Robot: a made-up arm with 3 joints. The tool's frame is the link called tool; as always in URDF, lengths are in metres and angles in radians. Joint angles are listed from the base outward. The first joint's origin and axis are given. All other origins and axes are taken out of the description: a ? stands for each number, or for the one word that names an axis. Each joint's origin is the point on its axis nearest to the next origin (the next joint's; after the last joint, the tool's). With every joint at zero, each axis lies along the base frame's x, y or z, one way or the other. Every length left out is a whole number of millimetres.
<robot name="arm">
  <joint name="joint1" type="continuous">
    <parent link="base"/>
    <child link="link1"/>
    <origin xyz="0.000 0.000 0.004"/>
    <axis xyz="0 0 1"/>
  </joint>
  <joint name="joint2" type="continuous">
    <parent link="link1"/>
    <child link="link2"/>
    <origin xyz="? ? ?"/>
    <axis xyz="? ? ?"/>
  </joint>
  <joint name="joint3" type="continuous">
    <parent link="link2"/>
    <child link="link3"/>
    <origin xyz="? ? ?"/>
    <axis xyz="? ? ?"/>
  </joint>
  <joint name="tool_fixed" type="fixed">
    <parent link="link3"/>
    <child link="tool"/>
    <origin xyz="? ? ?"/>
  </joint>
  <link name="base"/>
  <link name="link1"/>
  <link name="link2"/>
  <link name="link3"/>
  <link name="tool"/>
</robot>
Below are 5 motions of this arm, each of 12 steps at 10 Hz.
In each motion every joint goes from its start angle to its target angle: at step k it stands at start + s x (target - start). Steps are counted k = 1, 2, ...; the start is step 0. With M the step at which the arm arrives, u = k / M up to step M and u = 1 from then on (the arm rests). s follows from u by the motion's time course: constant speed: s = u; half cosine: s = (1 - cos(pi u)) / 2; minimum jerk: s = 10 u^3 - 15 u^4 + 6 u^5.
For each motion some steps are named. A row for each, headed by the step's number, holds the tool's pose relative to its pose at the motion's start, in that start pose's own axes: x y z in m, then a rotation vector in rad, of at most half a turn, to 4 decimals.
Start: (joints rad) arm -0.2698 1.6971 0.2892
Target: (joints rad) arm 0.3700 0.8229 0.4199
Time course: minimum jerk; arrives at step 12
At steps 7, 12:
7: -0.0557 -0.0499 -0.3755 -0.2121 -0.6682 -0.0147
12: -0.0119 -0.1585 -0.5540 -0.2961 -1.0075 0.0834

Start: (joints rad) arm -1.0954 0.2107 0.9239
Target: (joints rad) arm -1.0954 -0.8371 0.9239
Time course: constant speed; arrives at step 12
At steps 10, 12:
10: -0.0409 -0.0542 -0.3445 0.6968 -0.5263 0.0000
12: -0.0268 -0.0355 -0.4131 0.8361 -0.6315 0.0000

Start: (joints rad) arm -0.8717 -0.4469 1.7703
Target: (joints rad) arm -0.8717 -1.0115 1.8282
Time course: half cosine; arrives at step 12
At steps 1, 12:
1: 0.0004 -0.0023 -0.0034 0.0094 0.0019 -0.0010
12: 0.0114 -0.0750 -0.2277 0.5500 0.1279 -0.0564

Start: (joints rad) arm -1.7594 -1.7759 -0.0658
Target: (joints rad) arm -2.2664 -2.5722 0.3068
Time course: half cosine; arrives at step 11
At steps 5, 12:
5: -0.0934 0.0252 -0.2029 -0.1984 -0.3430 -0.0775
12: -0.1538 -0.0636 -0.4850 -0.3306 -0.8215 -0.0526

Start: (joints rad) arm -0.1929 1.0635 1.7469
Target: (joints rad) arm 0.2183 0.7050 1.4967
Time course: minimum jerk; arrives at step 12
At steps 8, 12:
8: 0.1087 -0.1056 -0.2340 0.3014 -0.2384 0.3923
12: 0.1551 -0.1205 -0.2906 0.3722 -0.3037 0.5074

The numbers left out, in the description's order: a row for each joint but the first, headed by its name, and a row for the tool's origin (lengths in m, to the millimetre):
joint2: xyz -0.081 0.487 0.000, axis 0 1 0
joint3: xyz -0.291 0.000 0.245, axis 0 0 -1
tool: xyz 0.010 -0.063 0.000

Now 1 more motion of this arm.
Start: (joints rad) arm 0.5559 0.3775 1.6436
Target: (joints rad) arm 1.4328 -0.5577 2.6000
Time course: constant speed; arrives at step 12
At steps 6, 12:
6: 0.2264 -0.2145 -0.2483 0.4536 0.0802 -0.0318
12: 0.5348 -0.2193 -0.4532 0.6753 0.5074 0.0071

